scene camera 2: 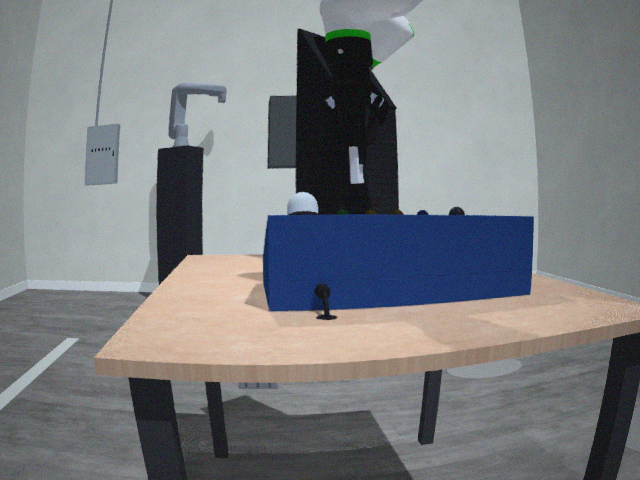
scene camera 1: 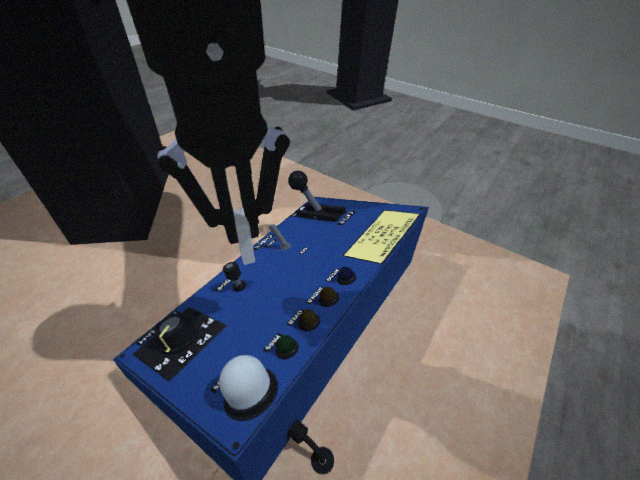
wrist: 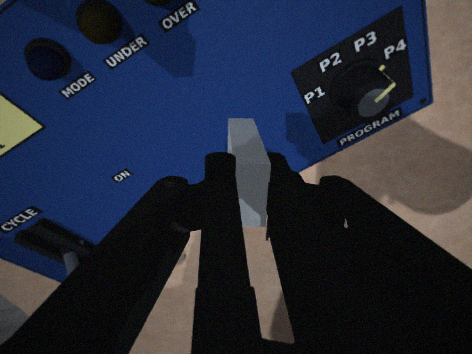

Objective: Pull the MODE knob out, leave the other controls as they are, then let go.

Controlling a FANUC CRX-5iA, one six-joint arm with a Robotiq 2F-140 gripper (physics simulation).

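Places are measured from the arm's base along level axes (x ahead, y left, z up), in millimetres.
Pixels of known places: gripper, between the fingertips: (scene camera 2: 357,183) (scene camera 1: 247,255) (wrist: 239,142).
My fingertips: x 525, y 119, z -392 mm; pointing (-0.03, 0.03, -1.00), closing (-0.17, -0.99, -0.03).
Note:
For each thing: its top centre in the pictures, then the offset to it from my fingertips. "spot": a spot on its surface instead.
- MODE knob, centre of its top: (scene camera 1: 230,265) dy -9, dx -64, dz -76 mm
- toggle lever, centre of its top: (scene camera 1: 277,227) dy +100, dx -114, dz -82 mm
- ball-topped lever, centre of its top: (scene camera 1: 297,172) (scene camera 2: 456,206) dy +193, dx -203, dz -43 mm
- PROGRAM dial, centre of its top: (wrist: 374,100) (scene camera 1: 170,323) dy -117, dx -12, dz -84 mm
- white dome, a spot on its surface: (scene camera 1: 244,382) (scene camera 2: 299,194) spot: dy -69, dx +146, dz -22 mm
- black crank, a spot on its surface: (scene camera 2: 324,299) (scene camera 1: 316,451) spot: dy -11, dx +205, dz -181 mm
The MODE knob (scene camera 1: 232,271) is a black cap on a short stem, standing out from the sloping top of the blue control box (scene camera 1: 320,248) (scene camera 2: 398,258) (wrist: 165,120). The knob does not show in the wrist view, where the fingers cover part of the box. My gripper (scene camera 1: 248,257) (scene camera 2: 356,178) (wrist: 239,142) is shut, its pale fingertip pads together with nothing between them. In scene camera 1 the tips appear just above and to the right of the knob's cap, with the cap outside them. The exact gap to the knob cannot be told.
A toggle lever (scene camera 1: 280,237) and a ball-topped lever (scene camera 1: 297,180) stand near the gripper. The PROGRAM dial (scene camera 1: 173,330) (wrist: 367,92), small coloured domes and a white dome (scene camera 1: 244,382) (scene camera 2: 302,203) are on the box. A black crank (scene camera 1: 310,444) (scene camera 2: 324,299) sticks out of its side.

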